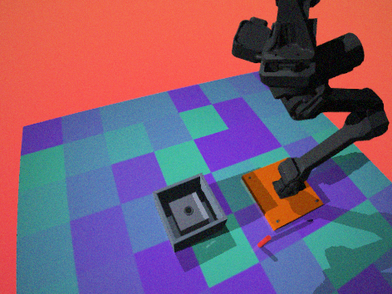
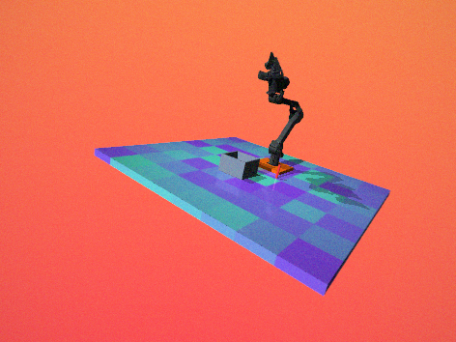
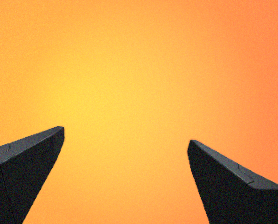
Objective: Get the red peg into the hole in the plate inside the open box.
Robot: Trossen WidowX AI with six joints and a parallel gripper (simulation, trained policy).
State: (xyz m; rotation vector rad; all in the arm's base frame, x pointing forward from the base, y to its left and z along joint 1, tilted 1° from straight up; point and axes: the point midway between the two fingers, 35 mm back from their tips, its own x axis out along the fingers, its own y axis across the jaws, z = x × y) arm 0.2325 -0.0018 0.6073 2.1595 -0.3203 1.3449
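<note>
Now: the red peg 62 cm below my gripper tip, 14 cm to the left of it and 10 cm behind it. From my gripper tip the other things lie so: grey plate: 61 cm below, 9 cm ahead; grey box: 63 cm below, 9 cm ahead.
</note>
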